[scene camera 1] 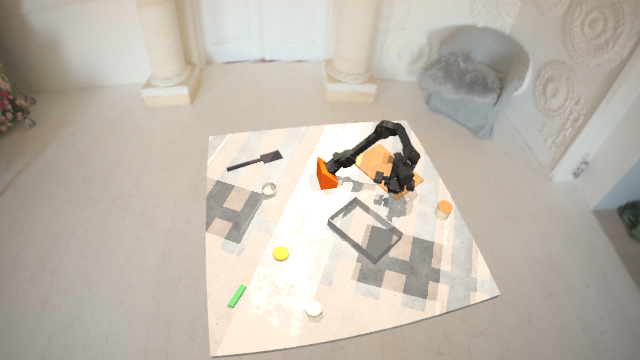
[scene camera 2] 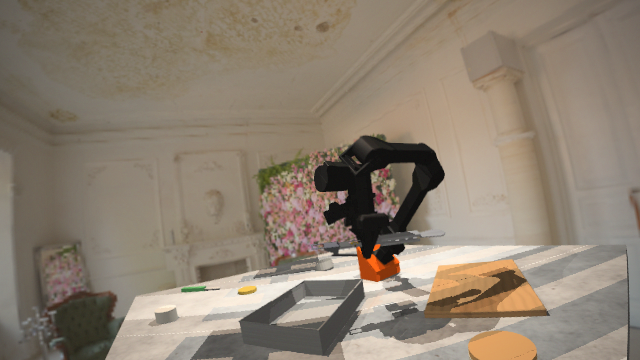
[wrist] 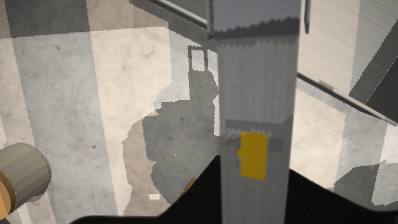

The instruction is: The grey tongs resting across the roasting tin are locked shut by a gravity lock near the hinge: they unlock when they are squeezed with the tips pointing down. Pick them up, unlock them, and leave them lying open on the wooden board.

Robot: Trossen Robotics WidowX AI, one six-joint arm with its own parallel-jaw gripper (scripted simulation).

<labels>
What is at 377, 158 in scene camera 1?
A wooden board.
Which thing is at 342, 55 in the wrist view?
A grey roasting tin.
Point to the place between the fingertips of my gripper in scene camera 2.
367, 258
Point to a grey roasting tin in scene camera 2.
At 313, 312
</labels>
